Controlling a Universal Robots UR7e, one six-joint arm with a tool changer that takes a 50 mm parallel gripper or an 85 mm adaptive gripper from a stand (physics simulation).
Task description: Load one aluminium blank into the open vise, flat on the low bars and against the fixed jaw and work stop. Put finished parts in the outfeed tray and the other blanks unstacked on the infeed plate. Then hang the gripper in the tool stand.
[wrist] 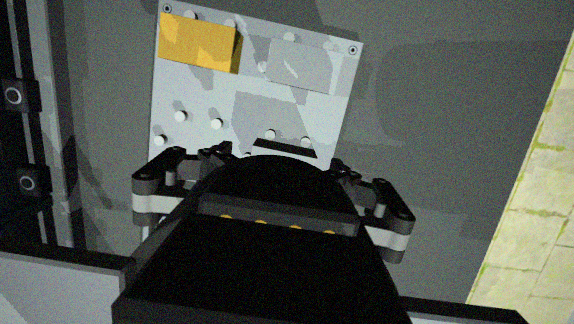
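Frame: origin at the arm's base, x ahead, y left, z up, level; millimetres.
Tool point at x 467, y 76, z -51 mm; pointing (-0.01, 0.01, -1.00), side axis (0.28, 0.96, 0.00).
Observation:
A point is followed by its place in that frame.
The infeed plate (pixel 170 87) @[x 391, y -24, z -274 mm] is a pale plate with short round pins, upper centre in the wrist view. A yellow-orange block (pixel 196 42) @[x 362, y 21, z -238 mm] lies at its far left corner. A silver-grey blank (pixel 300 65) @[x 390, y 102, z -238 mm] lies flat at its far right, apart from the yellow block. Another pale block (pixel 260 151) @[x 457, y 59, z -238 mm] with a dark side shows at the near edge, partly hidden by the gripper body. My adaptive gripper (pixel 281 161) is open above the near part of the plate, its linkages spread to both sides. The dark body hides the space between the fingertips. The vise, outfeed tray and tool stand cannot be made out.
A grey rail (pixel 59 125) @[x 413, y -141, z -264 mm] runs along the left, with two black blocks (pixel 21 95) @[x 382, y -150, z -246 mm] (pixel 35 182) @[x 464, y -170, z -246 mm] bearing rings beside it. A grey surface (pixel 425 165) @[x 503, y 229, z -282 mm] surrounds the plate. A yellowish tiled floor (pixel 537 200) lies past its right edge.

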